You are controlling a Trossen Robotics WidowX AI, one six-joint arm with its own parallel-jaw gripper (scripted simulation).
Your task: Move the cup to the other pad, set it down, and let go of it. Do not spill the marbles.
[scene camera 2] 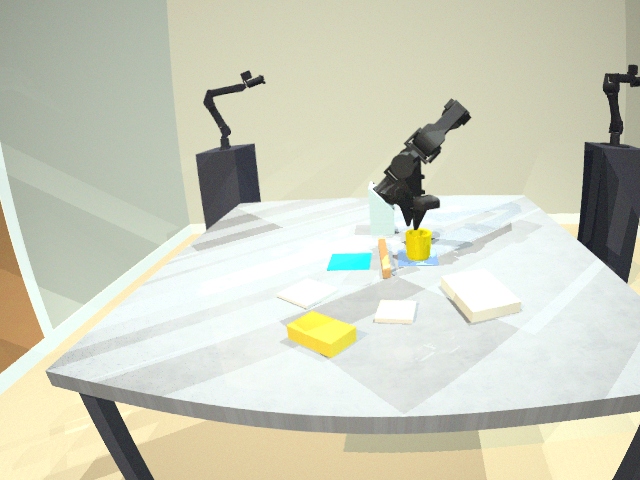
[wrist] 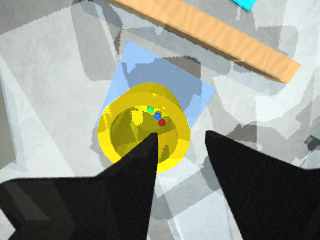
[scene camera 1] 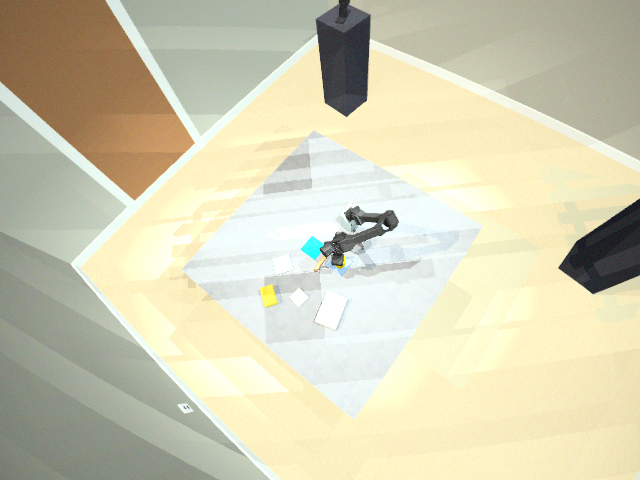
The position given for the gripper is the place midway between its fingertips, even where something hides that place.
In view: the gripper (scene camera 2: 412, 228), a yellow cup (scene camera 2: 418, 242), a white slab (scene camera 2: 480, 296) and a yellow block (scene camera 2: 328, 336).
The yellow cup shows as well in the wrist view (wrist: 125, 122). The white slab also shows in scene camera 1 (scene camera 1: 331, 310). The gripper is seen too in the wrist view (wrist: 181, 137). The wrist view does not show the yellow block: it is out of frame.
